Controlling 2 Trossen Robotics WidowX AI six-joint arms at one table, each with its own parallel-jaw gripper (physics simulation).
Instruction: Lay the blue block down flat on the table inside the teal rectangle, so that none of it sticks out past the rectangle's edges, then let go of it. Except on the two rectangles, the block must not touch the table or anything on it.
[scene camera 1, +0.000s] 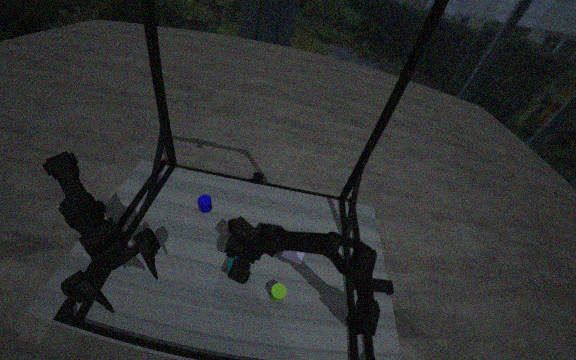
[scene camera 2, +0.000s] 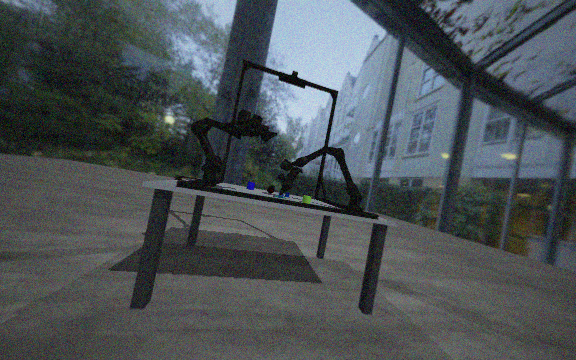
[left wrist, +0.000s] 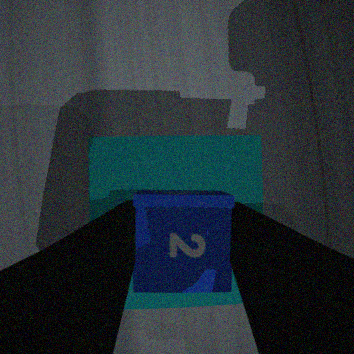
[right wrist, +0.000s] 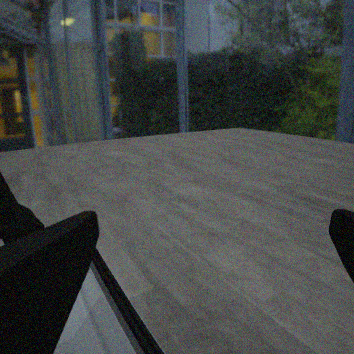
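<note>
The blue block, marked "2", is held with its marked face toward the left wrist camera. The teal rectangle shows beyond the block's upper end, with a narrow strip below its lower end; the fingers cover the sides beside the block. I cannot tell whether the block touches the rectangle. My left gripper is shut on the block, low over the rectangle; the block is hidden in scene camera 1. My right gripper is open and empty, high at the left.
A lime-green cylinder and a pale purple rectangle are near the left arm. A larger blue cylinder stands farther back. A dark round object and a small blue object are close to the left gripper.
</note>
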